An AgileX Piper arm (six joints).
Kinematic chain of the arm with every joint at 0, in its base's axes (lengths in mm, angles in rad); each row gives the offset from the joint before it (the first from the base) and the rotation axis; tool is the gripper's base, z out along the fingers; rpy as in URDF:
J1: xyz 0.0 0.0 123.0 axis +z
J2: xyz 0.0 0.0 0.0 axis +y
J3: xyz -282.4 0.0 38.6 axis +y
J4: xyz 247.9 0.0 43.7 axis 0.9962 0 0.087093
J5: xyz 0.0 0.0 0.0 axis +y
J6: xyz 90.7 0.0 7.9 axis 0.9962 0 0.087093
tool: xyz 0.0 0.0 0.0 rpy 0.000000 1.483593 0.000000
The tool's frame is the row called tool.
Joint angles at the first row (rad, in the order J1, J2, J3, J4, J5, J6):
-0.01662, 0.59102, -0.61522, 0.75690, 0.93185, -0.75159
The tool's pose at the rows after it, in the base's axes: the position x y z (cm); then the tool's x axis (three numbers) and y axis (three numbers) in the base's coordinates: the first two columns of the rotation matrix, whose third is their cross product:
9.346, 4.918, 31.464, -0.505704, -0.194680, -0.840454, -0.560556, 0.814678, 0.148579
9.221, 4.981, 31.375, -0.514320, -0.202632, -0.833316, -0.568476, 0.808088, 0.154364
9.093, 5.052, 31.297, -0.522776, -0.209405, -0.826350, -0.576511, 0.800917, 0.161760
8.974, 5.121, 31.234, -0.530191, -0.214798, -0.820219, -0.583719, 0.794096, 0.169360
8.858, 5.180, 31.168, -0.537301, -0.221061, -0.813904, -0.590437, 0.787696, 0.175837
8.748, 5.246, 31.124, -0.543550, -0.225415, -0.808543, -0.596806, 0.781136, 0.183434
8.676, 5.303, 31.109, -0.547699, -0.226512, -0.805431, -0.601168, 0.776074, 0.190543
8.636, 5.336, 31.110, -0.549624, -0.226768, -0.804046, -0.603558, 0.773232, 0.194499
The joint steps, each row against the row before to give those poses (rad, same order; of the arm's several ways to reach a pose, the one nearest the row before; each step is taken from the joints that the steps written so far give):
-0.00012, 0.00001, -0.00002, 0.00007, 0.01457, -0.00010
0.00019, -0.00003, 0.00003, -0.00102, 0.01795, 0.00018
-0.00013, 0.00004, -0.00002, 0.00100, 0.01840, -0.00015
-0.00007, -0.00002, -0.00002, 0.00193, 0.01660, -0.00006
0.00004, 0.00000, -0.00003, 0.00054, 0.01604, 0.00007
0.00010, 0.00001, -0.00020, 0.00260, 0.01487, 0.00007
-0.00011, 0.00020, -0.00020, 0.00431, 0.01009, -0.00005
-0.00001, 0.00003, -0.00027, 0.00276, 0.00529, -0.00002

